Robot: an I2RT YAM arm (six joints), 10 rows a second.
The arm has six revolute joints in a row. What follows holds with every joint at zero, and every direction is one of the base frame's.
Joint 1 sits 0.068 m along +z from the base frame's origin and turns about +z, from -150 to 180 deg.
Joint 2 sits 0.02 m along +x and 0.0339 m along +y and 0.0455 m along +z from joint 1 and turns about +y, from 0 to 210 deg.
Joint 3 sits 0.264 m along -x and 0.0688 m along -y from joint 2 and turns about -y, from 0 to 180 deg.
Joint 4 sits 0.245 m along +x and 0.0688 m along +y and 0.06 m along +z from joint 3 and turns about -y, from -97 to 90 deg.
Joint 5 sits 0.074 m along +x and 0.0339 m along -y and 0.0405 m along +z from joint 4 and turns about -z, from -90 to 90 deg.
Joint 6 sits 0.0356 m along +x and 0.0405 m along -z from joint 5 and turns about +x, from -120 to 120 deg.
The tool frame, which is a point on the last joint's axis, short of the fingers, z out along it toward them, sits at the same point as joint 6; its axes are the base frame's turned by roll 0, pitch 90 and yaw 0 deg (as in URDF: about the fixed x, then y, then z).
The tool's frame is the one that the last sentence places.
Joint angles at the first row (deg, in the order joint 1, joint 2, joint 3, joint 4, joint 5, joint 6):
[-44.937, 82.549, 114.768, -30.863, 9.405, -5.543]
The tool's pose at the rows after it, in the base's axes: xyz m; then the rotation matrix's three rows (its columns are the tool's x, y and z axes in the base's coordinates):
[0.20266 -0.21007 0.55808], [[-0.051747 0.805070 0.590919], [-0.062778 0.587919 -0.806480], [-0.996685 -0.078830 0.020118]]
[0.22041 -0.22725 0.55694], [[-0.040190 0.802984 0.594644], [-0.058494 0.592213 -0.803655], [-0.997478 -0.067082 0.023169]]
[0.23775 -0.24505 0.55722], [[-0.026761 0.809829 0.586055], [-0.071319 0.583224 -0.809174], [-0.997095 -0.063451 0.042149]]
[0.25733 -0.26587 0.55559], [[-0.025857 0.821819 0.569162], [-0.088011 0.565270 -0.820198], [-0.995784 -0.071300 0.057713]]
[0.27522 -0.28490 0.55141], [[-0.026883 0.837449 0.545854], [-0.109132 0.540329 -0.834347], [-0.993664 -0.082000 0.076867]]
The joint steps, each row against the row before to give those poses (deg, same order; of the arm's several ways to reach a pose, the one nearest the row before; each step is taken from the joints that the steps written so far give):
[-0.021, 4.142, 3.302, 0.650, -0.596, 0.842]
[0.045, 4.969, 4.391, 0.754, -0.223, 0.653]
[-0.002, 5.460, 5.493, 1.072, 0.576, 0.017]
[-0.037, 6.900, 7.692, 0.124, 1.111, -0.665]
[0.018, 6.684, 7.613, 0.212, 1.564, -0.947]

